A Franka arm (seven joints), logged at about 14 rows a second.
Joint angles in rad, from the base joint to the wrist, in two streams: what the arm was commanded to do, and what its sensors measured. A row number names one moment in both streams.
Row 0, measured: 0.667 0.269 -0.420 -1.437 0.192 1.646 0.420
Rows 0 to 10, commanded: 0.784 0.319 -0.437 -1.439 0.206 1.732 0.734; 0.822 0.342 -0.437 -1.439 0.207 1.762 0.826; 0.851 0.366 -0.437 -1.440 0.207 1.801 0.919; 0.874 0.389 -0.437 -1.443 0.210 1.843 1.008; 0.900 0.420 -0.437 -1.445 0.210 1.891 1.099; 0.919 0.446 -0.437 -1.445 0.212 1.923 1.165; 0.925 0.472 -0.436 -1.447 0.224 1.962 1.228; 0.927 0.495 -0.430 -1.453 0.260 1.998 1.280; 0.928 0.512 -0.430 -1.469 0.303 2.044 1.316; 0.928 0.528 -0.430 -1.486 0.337 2.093 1.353; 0.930 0.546 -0.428 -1.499 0.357 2.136 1.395
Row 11, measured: 0.930 0.508 -0.419 -1.470 0.278 2.032 1.296
